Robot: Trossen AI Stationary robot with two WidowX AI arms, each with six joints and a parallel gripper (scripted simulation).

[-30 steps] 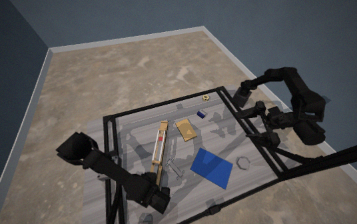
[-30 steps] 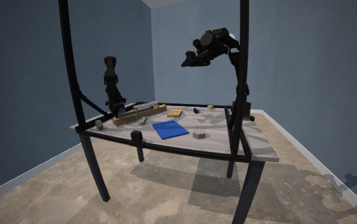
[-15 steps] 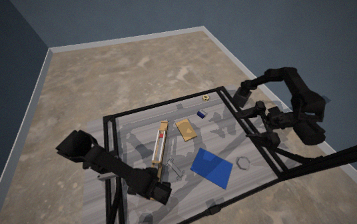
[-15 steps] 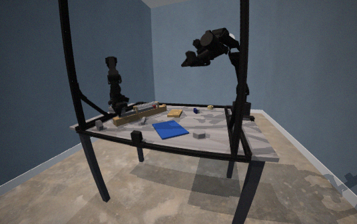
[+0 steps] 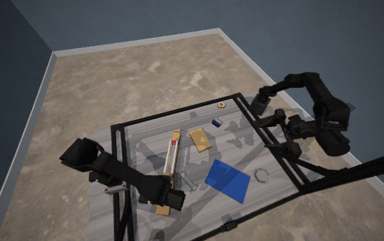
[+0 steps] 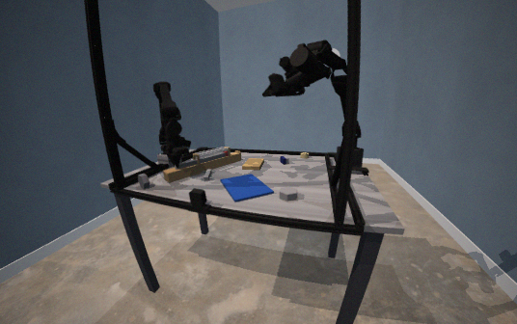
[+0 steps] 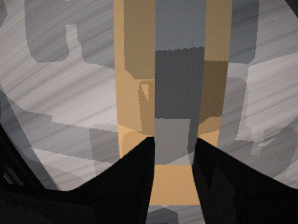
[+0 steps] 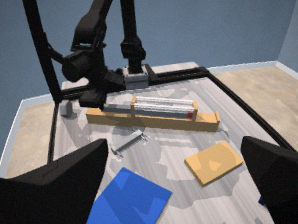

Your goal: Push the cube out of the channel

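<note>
Now: the red cube 240 mm ahead of my left hand, 170 mm to the right of it and 30 mm below it. Round my left hand: tan channel: 170 mm ahead, 120 mm to the right, 30 mm below; then blue mat: 330 mm to the right, 80 mm below, 80 mm behind; then tan plate: 340 mm to the right, 200 mm ahead, 80 mm below.
</note>
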